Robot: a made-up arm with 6 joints. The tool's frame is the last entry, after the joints.
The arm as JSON. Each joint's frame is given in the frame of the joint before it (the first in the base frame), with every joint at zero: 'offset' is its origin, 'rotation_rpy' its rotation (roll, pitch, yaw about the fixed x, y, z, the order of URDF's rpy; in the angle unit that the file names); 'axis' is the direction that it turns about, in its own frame. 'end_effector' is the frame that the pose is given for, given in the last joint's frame.
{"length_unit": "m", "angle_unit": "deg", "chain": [
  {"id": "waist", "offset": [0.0, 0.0, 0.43], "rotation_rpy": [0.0, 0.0, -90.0], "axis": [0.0, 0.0, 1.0]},
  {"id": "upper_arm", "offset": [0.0, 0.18, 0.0], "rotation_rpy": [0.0, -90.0, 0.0], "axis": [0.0, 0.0, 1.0]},
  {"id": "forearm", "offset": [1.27, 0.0, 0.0], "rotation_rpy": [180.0, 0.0, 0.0], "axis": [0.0, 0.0, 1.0]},
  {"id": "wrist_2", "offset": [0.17, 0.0, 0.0], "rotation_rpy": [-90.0, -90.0, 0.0], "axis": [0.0, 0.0, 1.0]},
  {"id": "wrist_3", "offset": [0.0, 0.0, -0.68], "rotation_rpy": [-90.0, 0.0, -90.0], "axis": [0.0, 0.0, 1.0]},
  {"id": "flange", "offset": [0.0, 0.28, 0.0], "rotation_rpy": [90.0, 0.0, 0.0], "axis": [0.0, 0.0, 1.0]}
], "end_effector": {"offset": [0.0, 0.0, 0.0], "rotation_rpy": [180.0, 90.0, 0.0]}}
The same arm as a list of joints. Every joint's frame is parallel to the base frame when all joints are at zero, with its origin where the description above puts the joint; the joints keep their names.
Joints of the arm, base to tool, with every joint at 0 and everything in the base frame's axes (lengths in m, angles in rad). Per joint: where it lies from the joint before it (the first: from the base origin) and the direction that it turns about. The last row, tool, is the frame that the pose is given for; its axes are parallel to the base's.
waist: xyz 0 0 0.43 axis +z
upper_arm: xyz 0.18 0 0 axis +y
forearm: xyz 0 0 1.27 axis -y
wrist_2: xyz 0 0 0.17 axis -x
wrist_3: xyz 0.68 0 0 axis -y
flange: xyz 0.28 0 0 axis -x
tool: xyz 0 0 0

